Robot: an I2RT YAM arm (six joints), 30 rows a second.
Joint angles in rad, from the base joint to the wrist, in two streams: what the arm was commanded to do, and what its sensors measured. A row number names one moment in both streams.
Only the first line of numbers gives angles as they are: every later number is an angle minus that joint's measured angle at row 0.
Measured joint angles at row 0:
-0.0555 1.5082 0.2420 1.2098 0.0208 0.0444
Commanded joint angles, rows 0 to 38:
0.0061 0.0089 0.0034 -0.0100 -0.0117 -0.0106
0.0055 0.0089 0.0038 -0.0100 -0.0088 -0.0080
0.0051 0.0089 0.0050 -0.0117 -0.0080 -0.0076
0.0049 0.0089 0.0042 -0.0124 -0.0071 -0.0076
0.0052 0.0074 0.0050 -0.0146 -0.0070 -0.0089
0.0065 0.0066 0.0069 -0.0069 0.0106 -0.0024
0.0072 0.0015 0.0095 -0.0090 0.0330 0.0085
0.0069 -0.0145 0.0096 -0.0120 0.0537 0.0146
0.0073 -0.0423 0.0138 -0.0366 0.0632 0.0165
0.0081 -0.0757 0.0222 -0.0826 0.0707 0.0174
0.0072 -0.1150 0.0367 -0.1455 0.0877 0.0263
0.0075 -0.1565 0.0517 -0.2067 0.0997 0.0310
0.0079 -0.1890 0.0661 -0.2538 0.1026 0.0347
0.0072 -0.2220 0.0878 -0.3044 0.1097 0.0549
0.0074 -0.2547 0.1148 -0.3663 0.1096 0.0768
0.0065 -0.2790 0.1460 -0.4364 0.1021 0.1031
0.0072 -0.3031 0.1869 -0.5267 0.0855 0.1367
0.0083 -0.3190 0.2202 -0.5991 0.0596 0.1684
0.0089 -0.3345 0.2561 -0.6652 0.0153 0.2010
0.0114 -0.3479 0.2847 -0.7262 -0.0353 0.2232
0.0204 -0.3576 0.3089 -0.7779 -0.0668 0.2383
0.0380 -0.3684 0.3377 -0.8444 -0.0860 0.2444
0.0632 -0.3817 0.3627 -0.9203 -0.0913 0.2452
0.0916 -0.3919 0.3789 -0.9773 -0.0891 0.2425
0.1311 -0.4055 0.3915 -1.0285 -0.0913 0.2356
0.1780 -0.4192 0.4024 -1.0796 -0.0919 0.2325
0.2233 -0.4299 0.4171 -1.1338 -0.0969 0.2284
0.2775 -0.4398 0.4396 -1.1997 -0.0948 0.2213
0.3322 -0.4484 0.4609 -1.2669 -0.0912 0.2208
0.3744 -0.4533 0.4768 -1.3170 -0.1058 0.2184
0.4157 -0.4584 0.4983 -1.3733 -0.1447 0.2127
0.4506 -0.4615 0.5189 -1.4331 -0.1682 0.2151
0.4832 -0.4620 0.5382 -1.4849 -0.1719 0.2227
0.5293 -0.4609 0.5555 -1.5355 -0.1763 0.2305
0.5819 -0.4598 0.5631 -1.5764 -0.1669 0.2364
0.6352 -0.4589 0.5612 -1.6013 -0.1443 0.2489
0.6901 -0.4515 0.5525 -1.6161 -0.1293 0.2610
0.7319 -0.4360 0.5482 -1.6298 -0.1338 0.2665
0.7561 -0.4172 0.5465 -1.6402 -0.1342 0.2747
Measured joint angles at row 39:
0.6878 -0.4441 0.5425 -1.4740 -0.1324 0.2415
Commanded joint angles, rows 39 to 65:
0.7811 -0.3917 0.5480 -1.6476 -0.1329 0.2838
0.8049 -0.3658 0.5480 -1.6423 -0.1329 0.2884
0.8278 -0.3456 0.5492 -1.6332 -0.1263 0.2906
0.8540 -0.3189 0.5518 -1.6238 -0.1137 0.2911
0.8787 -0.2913 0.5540 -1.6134 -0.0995 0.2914
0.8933 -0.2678 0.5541 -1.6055 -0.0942 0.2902
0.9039 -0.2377 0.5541 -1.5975 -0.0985 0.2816
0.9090 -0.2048 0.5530 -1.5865 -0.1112 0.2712
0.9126 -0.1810 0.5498 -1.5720 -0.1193 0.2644
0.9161 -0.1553 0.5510 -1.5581 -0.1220 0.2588
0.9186 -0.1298 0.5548 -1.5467 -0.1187 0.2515
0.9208 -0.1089 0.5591 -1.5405 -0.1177 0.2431
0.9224 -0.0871 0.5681 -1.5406 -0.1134 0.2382
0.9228 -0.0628 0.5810 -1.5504 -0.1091 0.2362
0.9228 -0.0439 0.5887 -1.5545 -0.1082 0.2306
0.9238 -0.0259 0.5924 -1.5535 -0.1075 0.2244
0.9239 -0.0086 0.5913 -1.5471 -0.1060 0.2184
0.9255 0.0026 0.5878 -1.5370 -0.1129 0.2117
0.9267 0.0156 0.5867 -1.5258 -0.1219 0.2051
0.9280 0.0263 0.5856 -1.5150 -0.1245 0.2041
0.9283 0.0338 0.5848 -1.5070 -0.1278 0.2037
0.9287 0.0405 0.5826 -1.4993 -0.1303 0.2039
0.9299 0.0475 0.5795 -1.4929 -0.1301 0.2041
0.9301 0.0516 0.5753 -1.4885 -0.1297 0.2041
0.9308 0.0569 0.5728 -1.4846 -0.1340 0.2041
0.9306 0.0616 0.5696 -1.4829 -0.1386 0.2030
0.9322 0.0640 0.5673 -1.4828 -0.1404 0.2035
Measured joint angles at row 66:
0.9247 0.0496 0.5669 -1.5014 -0.1282 0.2099
